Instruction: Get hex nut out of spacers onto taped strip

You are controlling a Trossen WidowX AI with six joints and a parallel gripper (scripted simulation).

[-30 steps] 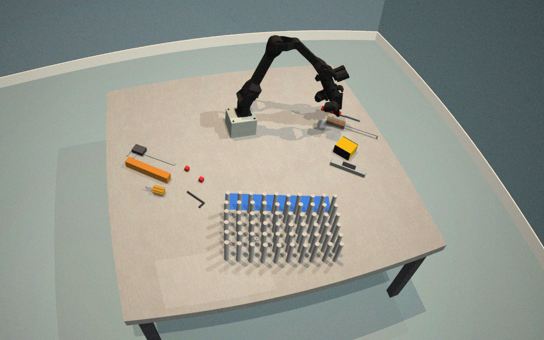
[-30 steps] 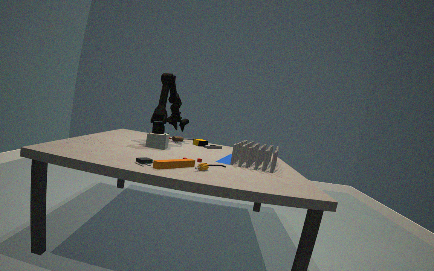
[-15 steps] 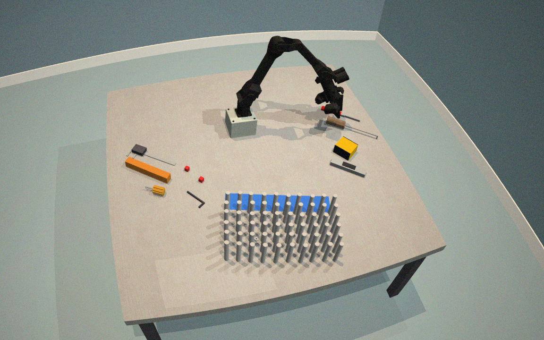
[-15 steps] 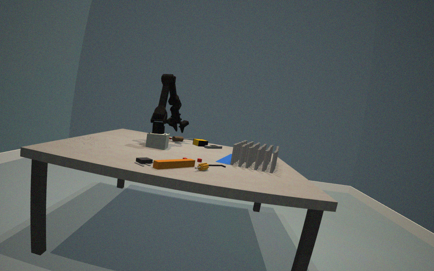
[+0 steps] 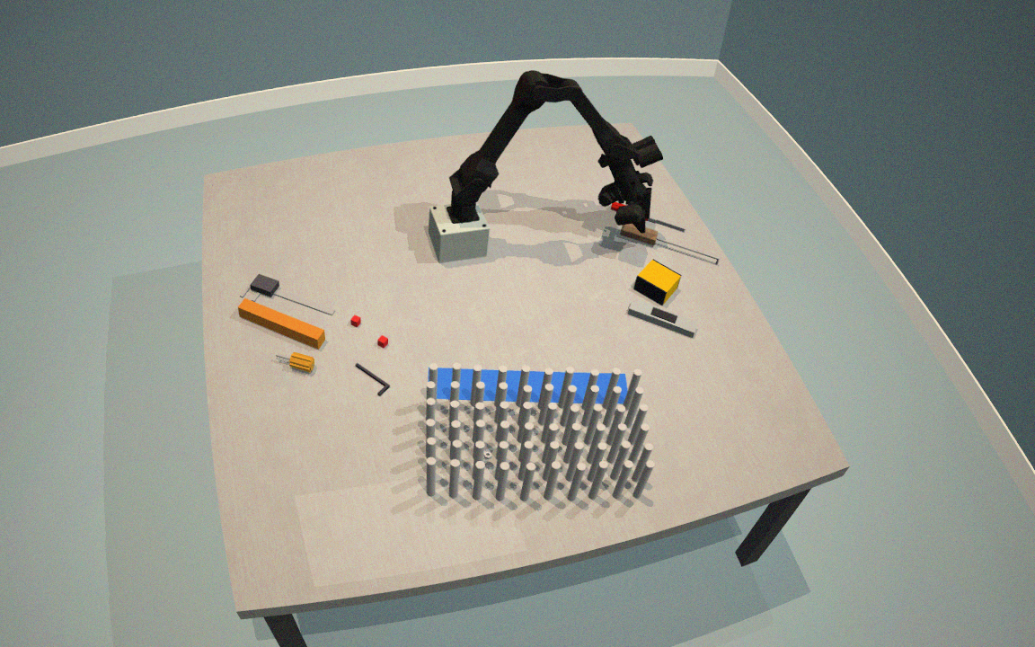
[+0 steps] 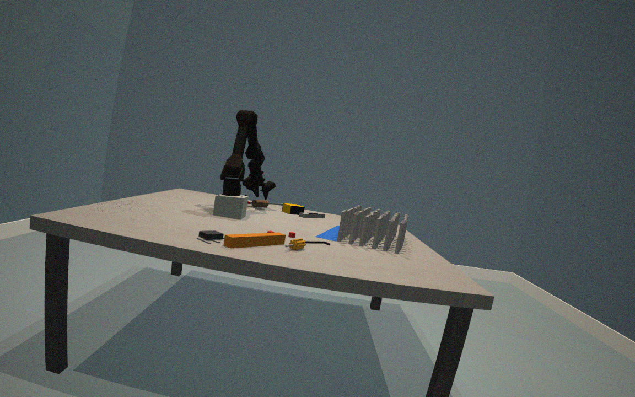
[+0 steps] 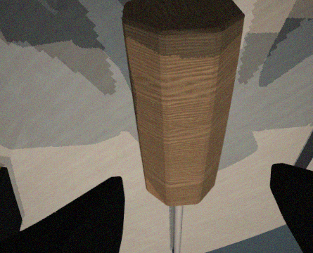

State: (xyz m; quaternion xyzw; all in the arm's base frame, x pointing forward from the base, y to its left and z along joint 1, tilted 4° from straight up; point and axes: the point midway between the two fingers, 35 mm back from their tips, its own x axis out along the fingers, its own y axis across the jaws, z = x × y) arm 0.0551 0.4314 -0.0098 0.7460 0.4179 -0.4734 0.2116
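Right now my gripper tip is 7 cm past the red-handled tool, 5 cm to the right of it and 4 cm above it. Round my gripper tip: blue taped strip: 41 cm to the right, 39 cm ahead, 4 cm below; hex nut: 54 cm to the right, 54 cm ahead, 4 cm below; grey bar: 27 cm ahead, 6 cm to the right, 3 cm below.
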